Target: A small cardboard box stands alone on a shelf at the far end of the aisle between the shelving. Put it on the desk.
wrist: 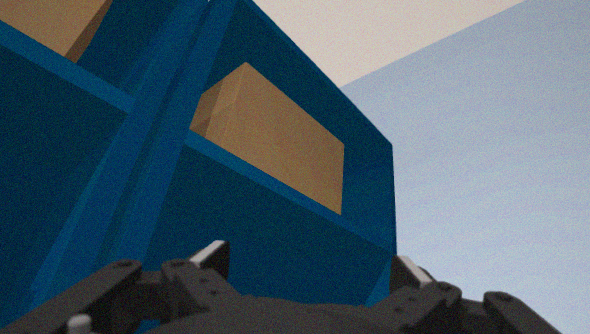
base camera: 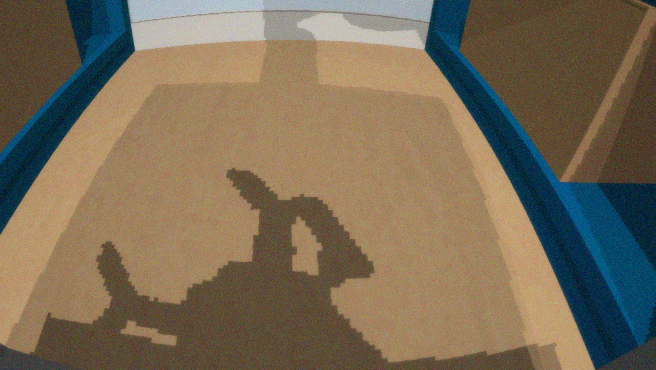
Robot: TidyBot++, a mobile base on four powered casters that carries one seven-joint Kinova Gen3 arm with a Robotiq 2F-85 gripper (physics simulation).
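Places are measured from the arm's base along level axes (x back, y down, z right), in centimetres.
Pixels of known places: gripper, fingertip midpoint: (wrist: 308, 266).
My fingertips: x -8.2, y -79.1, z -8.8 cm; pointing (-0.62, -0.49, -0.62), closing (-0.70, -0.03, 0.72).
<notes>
For each thing: its top centre in the pictures, then the offset to it from my fingertips. "spot": a spot on its surface instead. Level surfaces: height alone.
- brown cardboard box at its top centre: (wrist: 269, 125) dx -31.3, dy -53.1, dz -54.9 cm
- brown box at a spot on its surface: (wrist: 55, 22) spot: dx +22.9, dy -31.9, dz -36.1 cm
- aisle floor at its surface level: dy +118.7 cm
My gripper (wrist: 308, 266) is open and empty, its two fingers wide apart at the bottom of the wrist view. Beyond and above it, a brown cardboard box (wrist: 280, 145) rests on an upper shelf of a blue shelving unit (wrist: 167, 135), seen from below and tilted in the view. I cannot tell whether it is the small box of the task. The fingers are apart from it. The desk does not show in either view. The gripper itself does not show in the base camera view.
Another brown box (wrist: 55, 22) shows at the upper left of the wrist view. In the base camera view, blue shelving (base camera: 65, 110) (base camera: 525, 185) lines both sides of the aisle floor (base camera: 380, 150), with a large brown box (base camera: 515, 95) at right. A pale wall (base camera: 200, 32) closes the far end.
</notes>
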